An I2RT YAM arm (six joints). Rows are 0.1 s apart.
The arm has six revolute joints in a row. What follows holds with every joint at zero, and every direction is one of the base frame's. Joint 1 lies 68 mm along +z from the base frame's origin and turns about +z. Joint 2 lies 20 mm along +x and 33.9 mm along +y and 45.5 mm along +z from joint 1 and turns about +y. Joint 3 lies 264 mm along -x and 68.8 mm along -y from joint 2 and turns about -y. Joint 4 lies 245 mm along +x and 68.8 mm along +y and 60 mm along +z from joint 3 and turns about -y. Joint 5 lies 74 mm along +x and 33.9 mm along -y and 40.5 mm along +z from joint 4 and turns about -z. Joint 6 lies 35.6 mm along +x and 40.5 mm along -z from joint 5 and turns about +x. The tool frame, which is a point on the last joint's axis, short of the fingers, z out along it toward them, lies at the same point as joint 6; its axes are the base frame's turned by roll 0, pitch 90 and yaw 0 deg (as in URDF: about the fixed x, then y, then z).
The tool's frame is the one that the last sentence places.
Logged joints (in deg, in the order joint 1, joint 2, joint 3, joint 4, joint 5, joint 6), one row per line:
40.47, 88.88, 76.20, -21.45, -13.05, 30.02
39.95, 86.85, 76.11, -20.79, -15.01, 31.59
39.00, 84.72, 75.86, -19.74, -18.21, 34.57
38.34, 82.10, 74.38, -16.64, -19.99, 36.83
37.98, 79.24, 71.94, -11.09, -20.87, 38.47
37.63, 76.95, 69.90, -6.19, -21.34, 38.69
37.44, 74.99, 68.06, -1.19, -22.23, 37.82
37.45, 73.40, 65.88, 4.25, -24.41, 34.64
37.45, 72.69, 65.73, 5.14, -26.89, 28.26
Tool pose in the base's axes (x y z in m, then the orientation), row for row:
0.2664, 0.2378, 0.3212, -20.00, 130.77, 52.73
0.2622, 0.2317, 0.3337, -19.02, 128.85, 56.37
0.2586, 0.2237, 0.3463, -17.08, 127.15, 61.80
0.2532, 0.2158, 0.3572, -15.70, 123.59, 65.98
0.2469, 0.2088, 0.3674, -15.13, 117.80, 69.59
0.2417, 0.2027, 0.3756, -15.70, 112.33, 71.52
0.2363, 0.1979, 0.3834, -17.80, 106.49, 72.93
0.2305, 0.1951, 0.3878, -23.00, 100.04, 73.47
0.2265, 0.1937, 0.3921, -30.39, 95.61, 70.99
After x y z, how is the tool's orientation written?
As a rotation vector, in degrees.
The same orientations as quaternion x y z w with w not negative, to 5 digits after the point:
-0.13295, 0.86929, 0.35052, 0.32216
-0.12669, 0.85823, 0.37546, 0.32622
-0.11354, 0.84527, 0.41083, 0.32226
-0.10497, 0.82633, 0.44114, 0.33400
-0.10249, 0.79800, 0.47142, 0.36119
-0.10781, 0.77139, 0.49114, 0.39002
-0.12396, 0.74162, 0.50790, 0.42032
-0.16251, 0.70685, 0.51912, 0.45218
-0.21721, 0.68335, 0.50739, 0.47793

